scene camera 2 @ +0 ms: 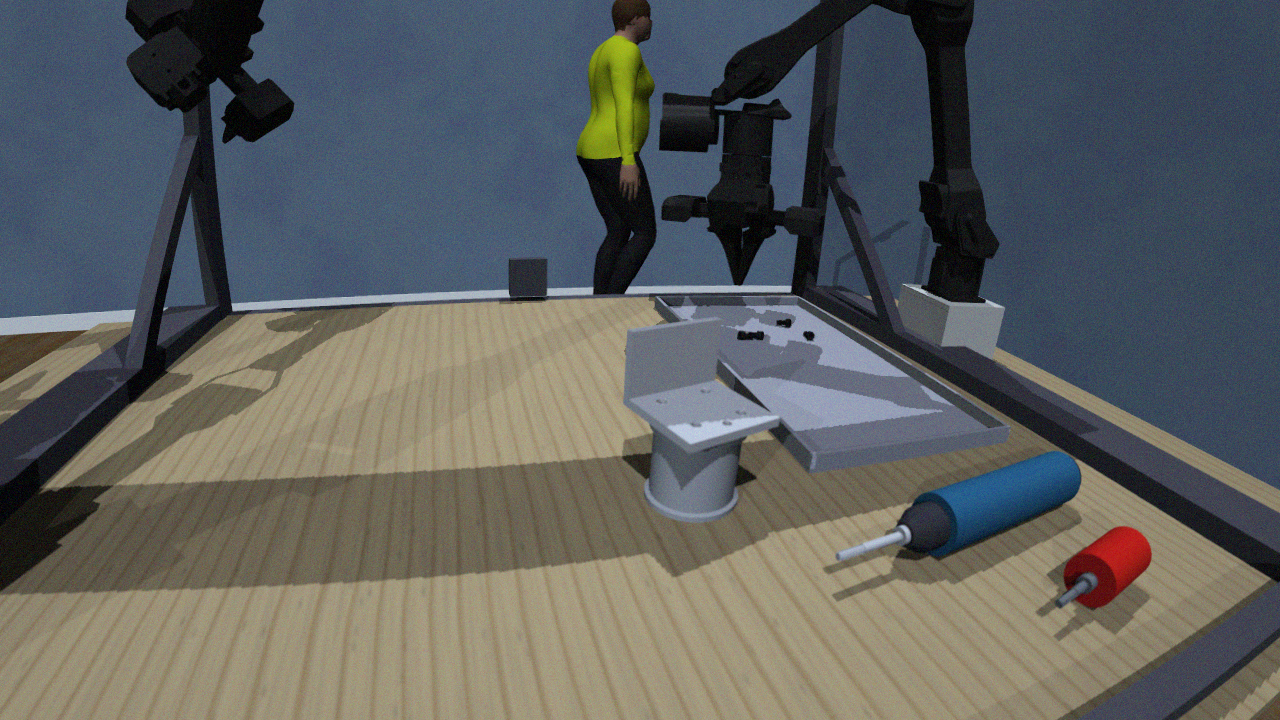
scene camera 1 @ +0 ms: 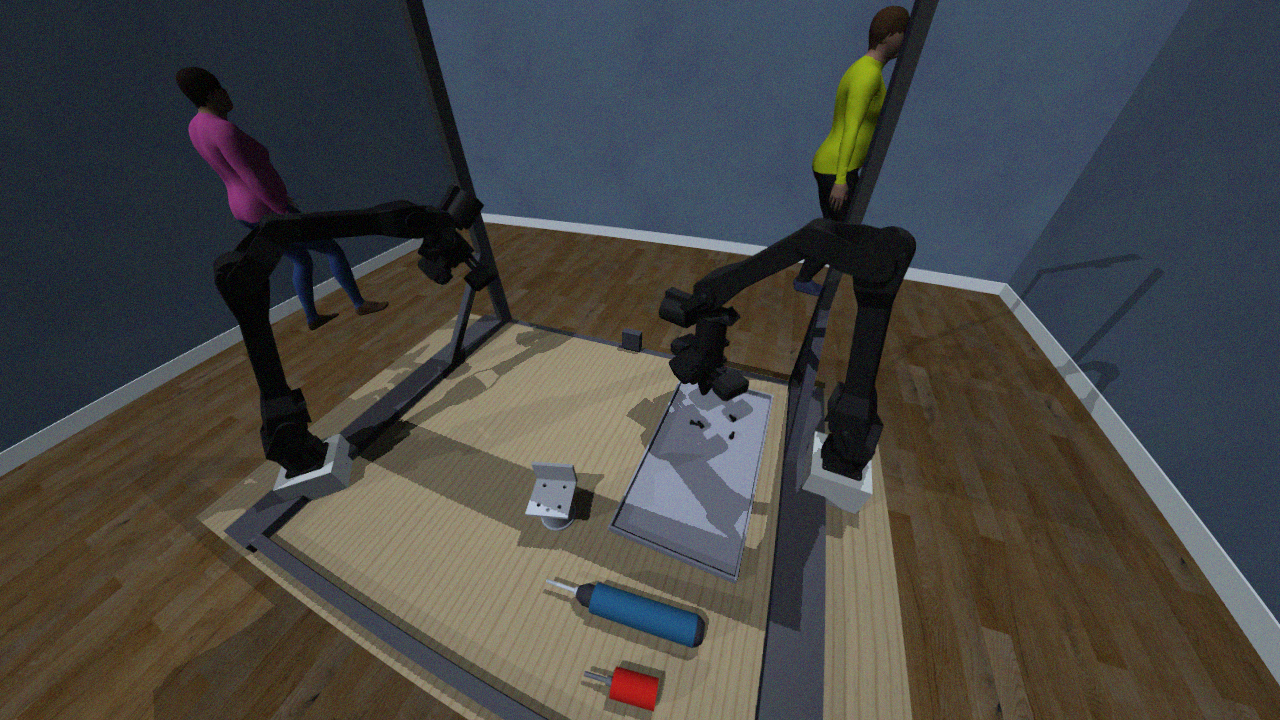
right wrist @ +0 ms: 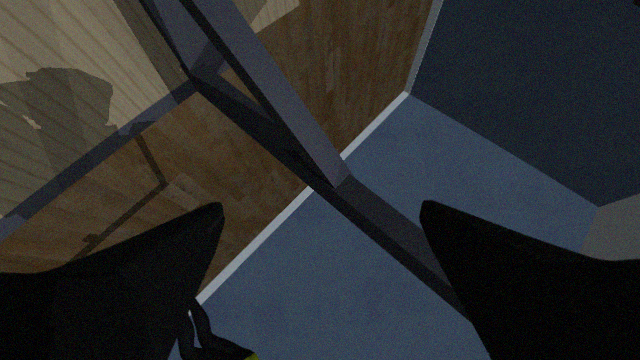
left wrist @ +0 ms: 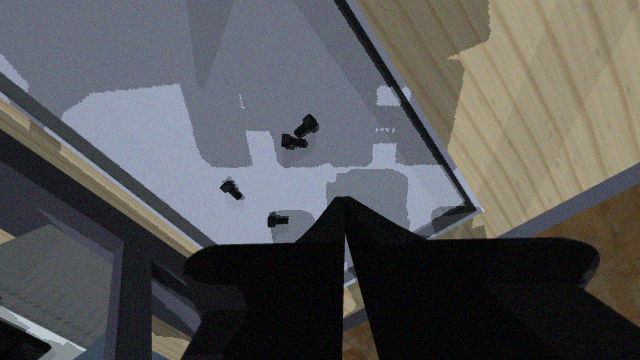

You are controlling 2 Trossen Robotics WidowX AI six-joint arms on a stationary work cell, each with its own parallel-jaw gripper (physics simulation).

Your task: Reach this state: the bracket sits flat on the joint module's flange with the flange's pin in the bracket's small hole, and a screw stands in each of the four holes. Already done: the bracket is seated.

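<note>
The grey bracket sits flat on the joint module; open holes show in its flat plate. Several black screws lie in the tray. In the left wrist view, one screw lies against another screw; a third screw and a further screw lie apart, nearer the fingers. My left gripper is shut, empty, and points down above the tray's far end. My right gripper is open and empty, raised high at the left.
A blue screwdriver and a red tool lie in front of the tray. A small dark box stands at the table's far edge. Dark frame beams run along the table's sides.
</note>
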